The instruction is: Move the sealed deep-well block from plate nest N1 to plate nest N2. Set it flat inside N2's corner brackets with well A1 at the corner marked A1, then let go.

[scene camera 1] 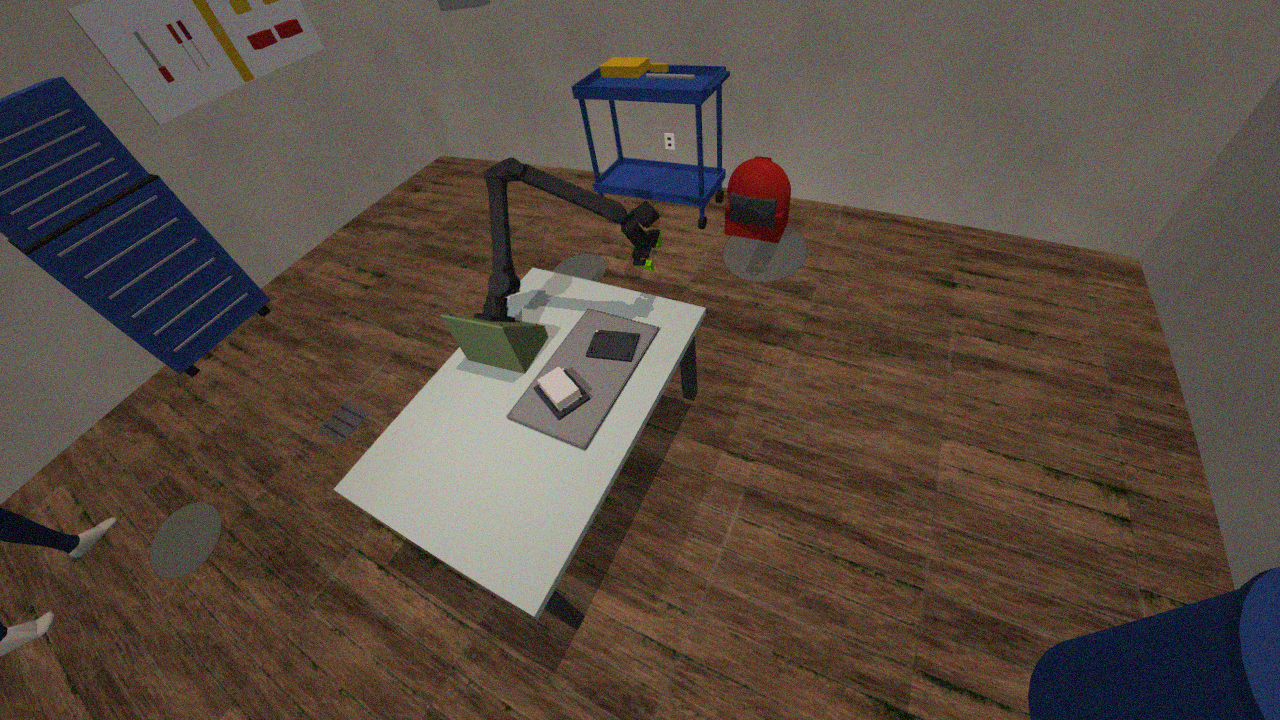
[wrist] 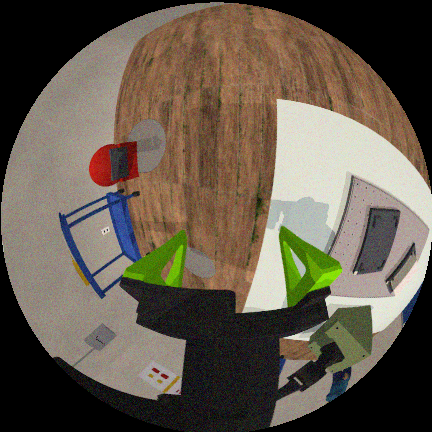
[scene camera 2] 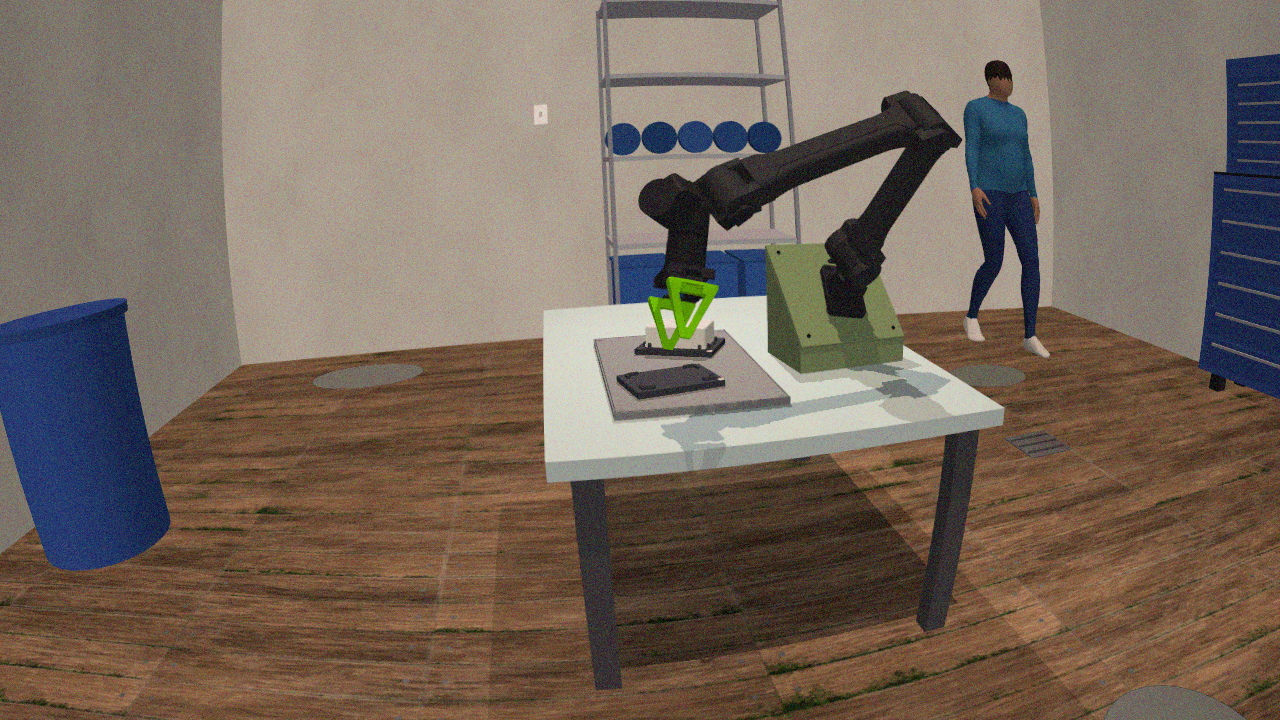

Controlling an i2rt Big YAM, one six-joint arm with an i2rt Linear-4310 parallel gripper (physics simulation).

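Places are measured from the arm's base along level axes (x ahead, y left, z up), in millimetres.
Pixels of known places: gripper, fingertip midpoint: [scene camera 1: 656, 259] [wrist: 232, 232] [scene camera 2: 676, 344]; arm's base at its link origin: [scene camera 1: 494, 319] [wrist: 333, 352] [scene camera 2: 842, 293].
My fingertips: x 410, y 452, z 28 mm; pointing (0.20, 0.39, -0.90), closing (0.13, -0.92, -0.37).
Note:
Ahead of a thing's pixels: the offset from my fingertips to its middle. Level surfaces: height alone.
The pale sealed block {119 mm down, 80 mm back, 561 mm right} [scene camera 1: 559, 388] [scene camera 2: 704, 334] [wrist: 405, 269] sits on a dark nest {141 mm down, 80 mm back, 561 mm right} [scene camera 1: 561, 412], which I take as N1, on the grey board [scene camera 1: 586, 433] [scene camera 2: 760, 392] [wrist: 350, 285]. The other dark nest {143 mm down, 27 mm back, 316 mm right} [scene camera 1: 614, 345] [scene camera 2: 671, 381] [wrist: 377, 240], which I take as N2, holds no block. Nest labels and the A1 mark are too small to read. My gripper [scene camera 1: 654, 252] [scene camera 2: 677, 341] [wrist: 232, 232] is open and empty, its green fingers wide apart. It hangs high, off the board's end nearer the empty nest, away from the block. It hides part of the block in scene camera 2's view.
A green sloped box [scene camera 1: 492, 344] [scene camera 2: 796, 322] [wrist: 357, 330] stands on the white table {164 mm down} [scene camera 1: 465, 474] [scene camera 2: 572, 376] [wrist: 305, 150], beside the board and near the arm's base. A blue cart [scene camera 1: 653, 92] and a red object [scene camera 1: 759, 179] [wrist: 102, 165] stand beyond the table.

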